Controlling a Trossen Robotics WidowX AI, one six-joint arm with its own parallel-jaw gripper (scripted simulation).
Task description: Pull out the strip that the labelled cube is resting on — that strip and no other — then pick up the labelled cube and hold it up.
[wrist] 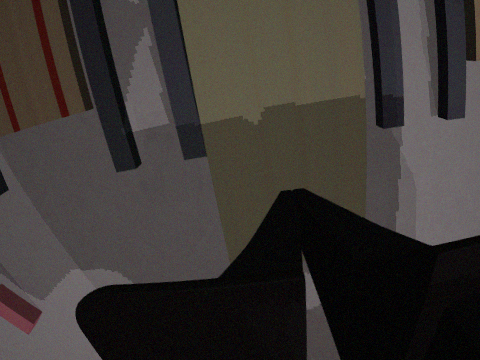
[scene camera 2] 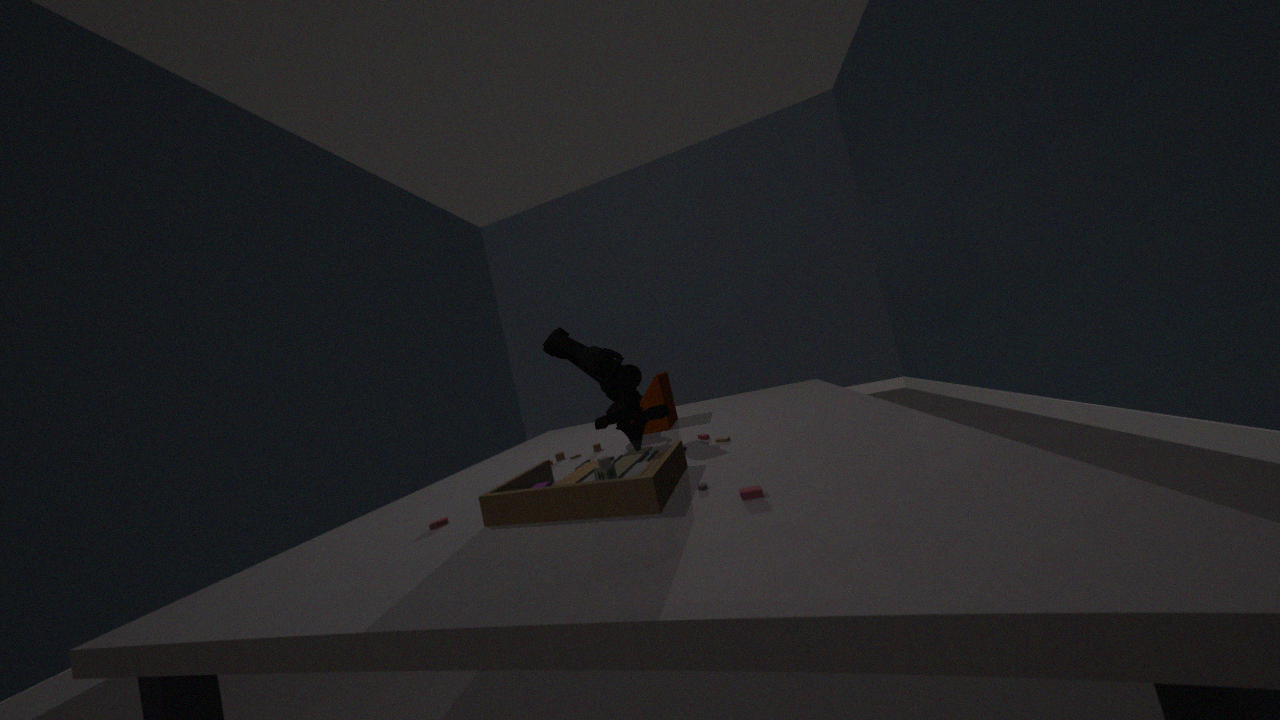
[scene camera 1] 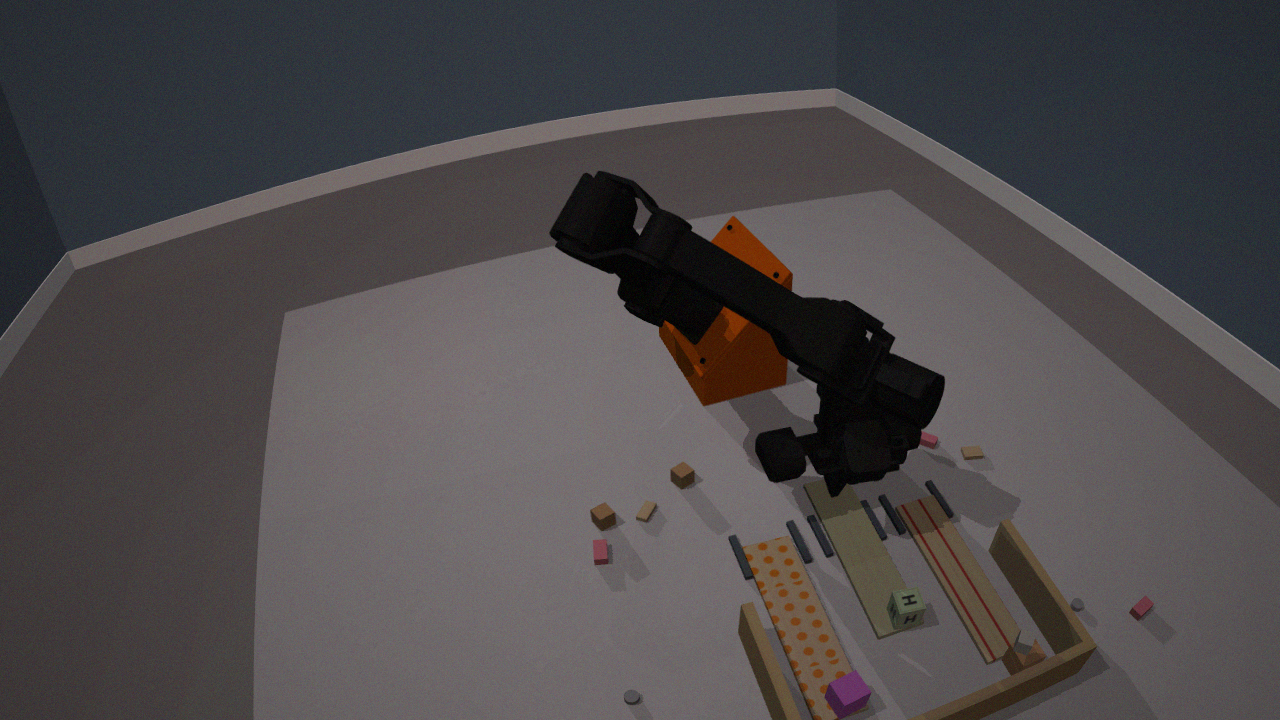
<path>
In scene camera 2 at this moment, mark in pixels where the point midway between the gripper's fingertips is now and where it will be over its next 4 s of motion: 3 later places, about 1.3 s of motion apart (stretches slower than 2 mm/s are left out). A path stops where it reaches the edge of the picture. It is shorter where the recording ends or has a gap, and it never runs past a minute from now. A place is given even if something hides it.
The gripper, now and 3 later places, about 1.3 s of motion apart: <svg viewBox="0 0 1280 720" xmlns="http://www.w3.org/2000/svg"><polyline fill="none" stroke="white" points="638,450 646,444 649,437 635,432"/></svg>
</path>
